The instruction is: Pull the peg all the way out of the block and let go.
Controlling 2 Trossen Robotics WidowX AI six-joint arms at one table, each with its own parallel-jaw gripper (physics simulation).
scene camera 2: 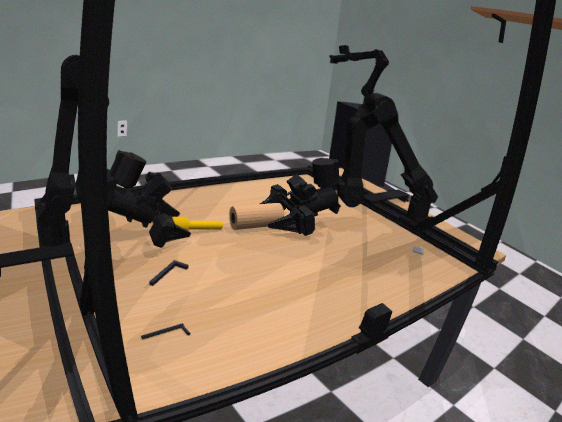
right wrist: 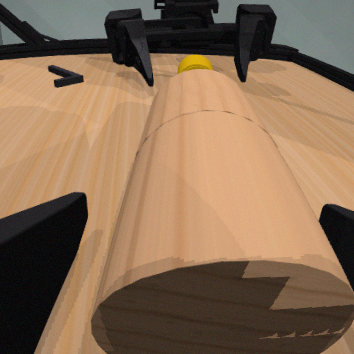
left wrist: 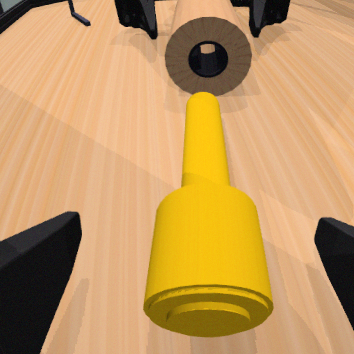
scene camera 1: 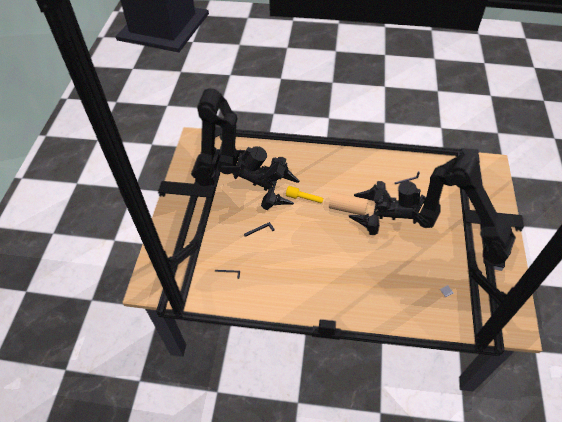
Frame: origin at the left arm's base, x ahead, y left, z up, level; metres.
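Seen in the pictures: left gripper, between the fingertips: (scene camera 2: 184, 224) (left wrist: 202, 227) (scene camera 1: 296, 192); right gripper, between the fingertips: (scene camera 2: 260, 217) (right wrist: 207, 211) (scene camera 1: 351, 205); left arm's base, origin of its link: (scene camera 2: 54, 242) (scene camera 1: 205, 180); right arm's base, origin of its link: (scene camera 2: 417, 215) (scene camera 1: 494, 257).
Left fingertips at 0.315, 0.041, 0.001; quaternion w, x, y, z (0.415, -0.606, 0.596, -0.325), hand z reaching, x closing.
Pixels of each thing's middle, then the offset from my left fingertips to it, as dx, dy, dz. "pt": a spot on its surface instead.
- yellow peg, middle of its body: (left wrist: 204, 173) (right wrist: 197, 93) (scene camera 2: 196, 225) (scene camera 1: 304, 195) +0.030, +0.000, -0.004
- block, middle of its body: (right wrist: 207, 180) (left wrist: 204, 29) (scene camera 2: 256, 216) (scene camera 1: 348, 203) +0.179, +0.000, +0.008
- key, middle of its body: (left wrist: 77, 9) (scene camera 1: 407, 177) +0.349, +0.180, -0.004
- small grey tile, middle of its body: (scene camera 2: 418, 250) (scene camera 1: 446, 291) +0.536, -0.213, -0.019
- black box, a spot on its surface: (scene camera 2: 376, 318) (scene camera 1: 320, 327) pt +0.206, -0.457, +0.031
The yellow peg (scene camera 1: 311, 197) (scene camera 2: 205, 224) (left wrist: 207, 240) (right wrist: 196, 62) is wholly outside the block, its thin end pointing at the hole across a small gap. The block (scene camera 1: 347, 205) (scene camera 2: 255, 216) (left wrist: 177, 60) (right wrist: 215, 175) is a light wooden cylinder lying level, its hole facing the peg. My left gripper (scene camera 1: 295, 191) (scene camera 2: 184, 223) is wide open around the peg's thick head, touching neither side in the left wrist view. My right gripper (scene camera 1: 353, 205) (scene camera 2: 266, 215) is wide open around the block's far end. Whether peg and block rest fully on the table is hard to tell.
Black angled keys (scene camera 1: 257, 230) (scene camera 1: 228, 271) (scene camera 2: 165, 274) (scene camera 2: 165, 331) lie at the left front; another key (scene camera 1: 407, 178) lies behind the right gripper. A small grey tile (scene camera 1: 446, 291) (scene camera 2: 418, 250) lies at the right. A black box (scene camera 1: 327, 327) (scene camera 2: 376, 318) sits on the front rail.
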